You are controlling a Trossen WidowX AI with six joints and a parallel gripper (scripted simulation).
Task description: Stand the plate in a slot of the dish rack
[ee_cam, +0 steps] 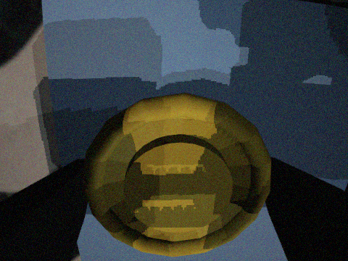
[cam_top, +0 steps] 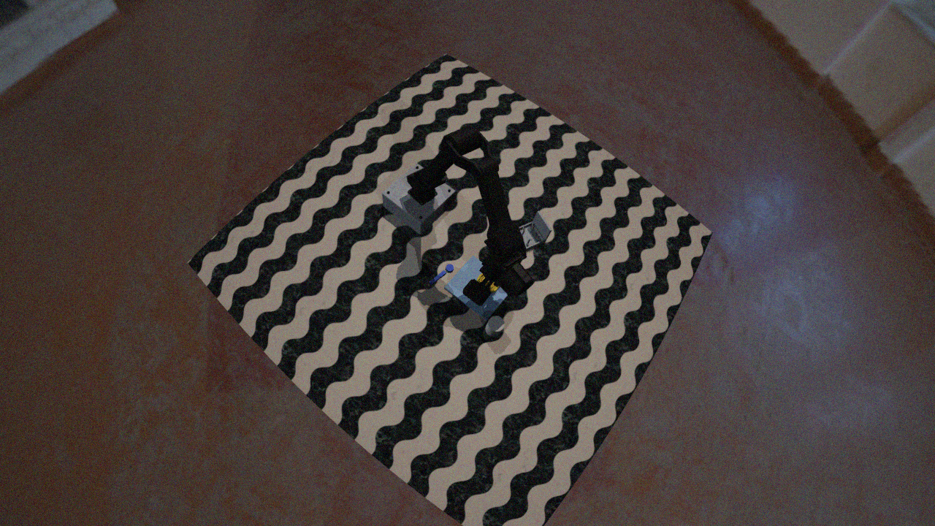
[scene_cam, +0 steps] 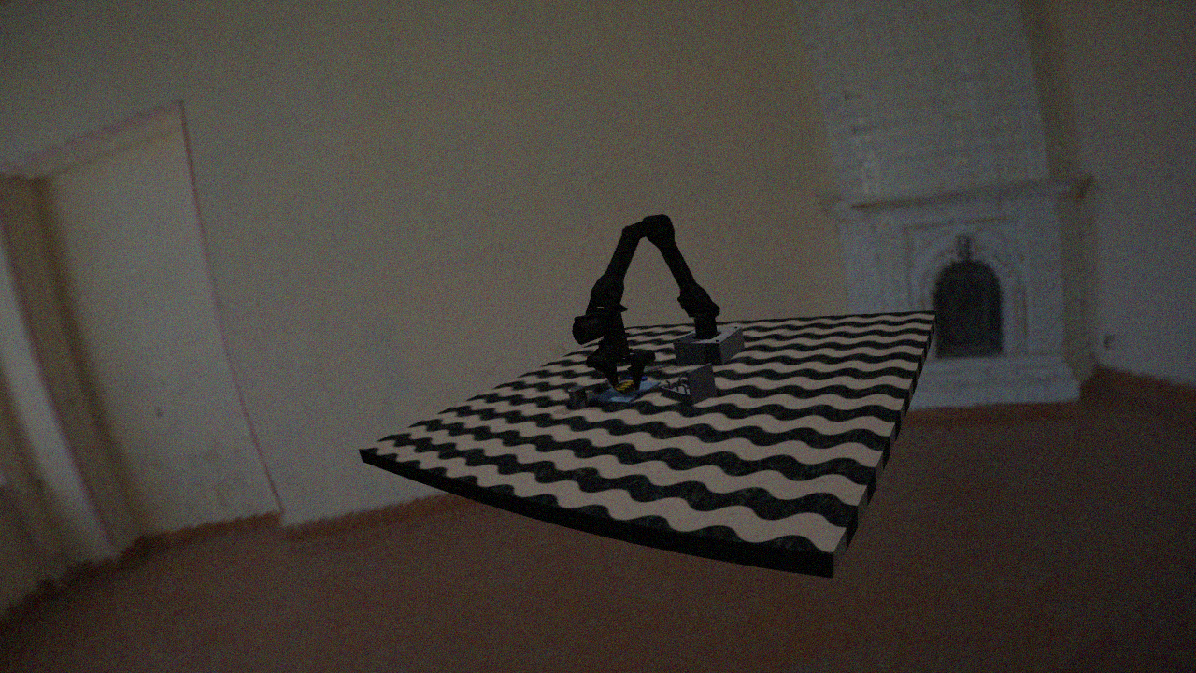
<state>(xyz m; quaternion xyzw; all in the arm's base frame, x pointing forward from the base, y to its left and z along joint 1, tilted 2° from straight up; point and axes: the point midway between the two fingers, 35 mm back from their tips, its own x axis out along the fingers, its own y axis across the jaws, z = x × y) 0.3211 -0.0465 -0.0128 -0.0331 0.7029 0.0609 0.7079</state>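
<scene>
The blue mat is 1 cm behind my gripper tip, 2 cm to the right of it and 1 cm below it. The rest, counted from my gripper tip: blue spoon (11 cm behind, 6 cm to the right, 1 cm below); then yellow plate (1 cm above); then white cup (10 cm ahead, 8 cm to the right, 1 cm above).
</scene>
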